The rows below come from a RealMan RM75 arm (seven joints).
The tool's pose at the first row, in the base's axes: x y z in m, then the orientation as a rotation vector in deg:
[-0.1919 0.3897 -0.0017 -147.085 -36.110 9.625]
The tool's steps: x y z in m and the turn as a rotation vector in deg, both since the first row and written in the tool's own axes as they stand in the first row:
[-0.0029 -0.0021 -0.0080 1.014 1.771 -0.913]
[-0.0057 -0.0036 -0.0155 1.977 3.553 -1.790]
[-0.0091 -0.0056 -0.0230 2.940 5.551 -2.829]
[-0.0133 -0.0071 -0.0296 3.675 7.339 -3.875]
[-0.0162 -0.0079 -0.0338 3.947 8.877 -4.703]
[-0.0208 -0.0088 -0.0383 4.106 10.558 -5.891]
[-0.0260 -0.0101 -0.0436 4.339 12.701 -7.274]
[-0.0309 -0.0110 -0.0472 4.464 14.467 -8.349]
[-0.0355 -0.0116 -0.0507 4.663 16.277 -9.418]
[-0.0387 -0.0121 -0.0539 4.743 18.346 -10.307]
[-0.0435 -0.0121 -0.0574 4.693 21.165 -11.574]
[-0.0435 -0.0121 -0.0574 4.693 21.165 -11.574]
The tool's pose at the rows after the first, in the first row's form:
[-0.1935 0.3865 0.0063 -145.649 -36.367 7.319]
[-0.1949 0.3832 0.0136 -144.247 -36.573 5.022]
[-0.1970 0.3799 0.0211 -142.733 -36.885 2.425]
[-0.1998 0.3763 0.0277 -141.423 -37.324 0.051]
[-0.2017 0.3738 0.0317 -140.638 -37.689 -2.063]
[-0.2051 0.3704 0.0361 -139.768 -38.457 -4.495]
[-0.2091 0.3667 0.0414 -138.636 -39.248 -7.524]
[-0.2129 0.3636 0.0450 -137.753 -39.822 -10.006]
[-0.2165 0.3604 0.0483 -136.761 -40.339 -12.501]
[-0.2188 0.3579 0.0514 -135.863 -40.553 -15.280]
[-0.2222 0.3542 0.0545 -134.691 -40.929 -19.116]
[-0.2222 0.3542 0.0545 -134.691 -40.929 -19.116]

